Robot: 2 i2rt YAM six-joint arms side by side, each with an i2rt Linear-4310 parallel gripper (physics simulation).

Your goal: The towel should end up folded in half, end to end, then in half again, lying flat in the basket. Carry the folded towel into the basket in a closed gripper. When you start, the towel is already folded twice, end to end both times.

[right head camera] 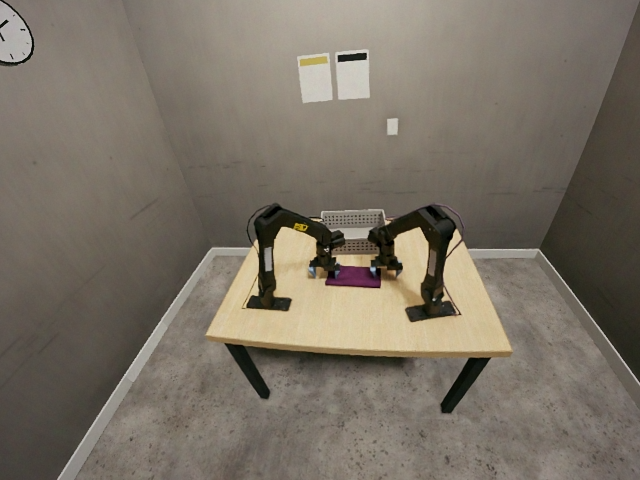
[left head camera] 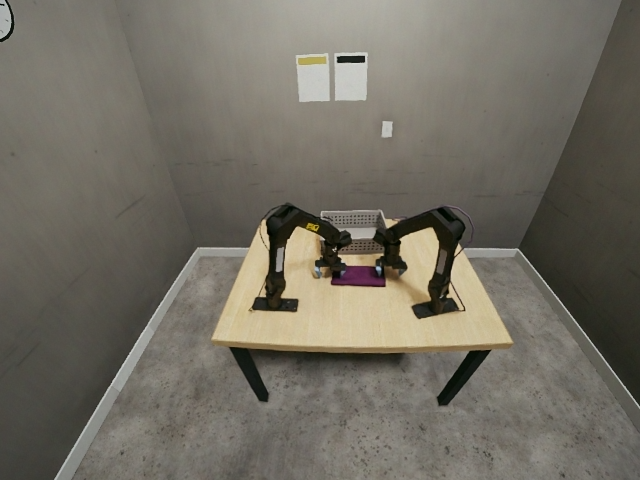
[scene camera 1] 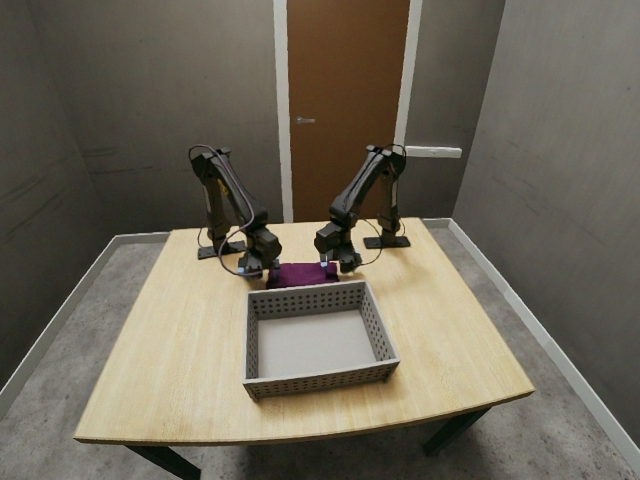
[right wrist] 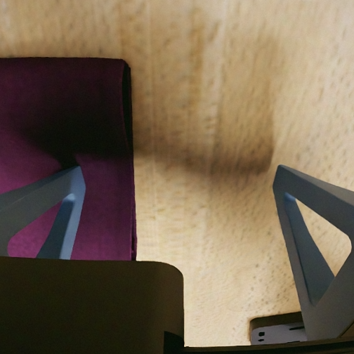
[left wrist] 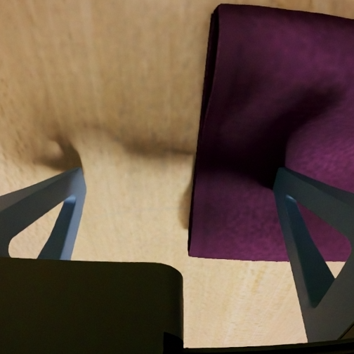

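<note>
The purple towel (left head camera: 358,276) (right head camera: 354,276) (scene camera 1: 299,274) (left wrist: 240,220) (right wrist: 107,210) lies folded and flat on the table. My left gripper (left head camera: 329,272) (right head camera: 324,271) (left wrist: 179,177) is open at the towel's left end in the head views; one finger is over or on the towel, the other beyond its edge. My right gripper (left head camera: 390,271) (right head camera: 385,271) (right wrist: 178,175) is open at the opposite end, one finger over or on the towel and one outside it. Whether the fingertips touch the towel is unclear. The grey basket (left head camera: 352,211) (right head camera: 353,210) (scene camera 1: 321,381) holds no towel.
The basket stands close behind the towel in the head views, with raised perforated walls on all sides. Both arms arch over the wooden table (left head camera: 336,325) (right head camera: 330,328) (scene camera 1: 170,361) from their black base plates. Both wrists are near the basket's near wall in the head views.
</note>
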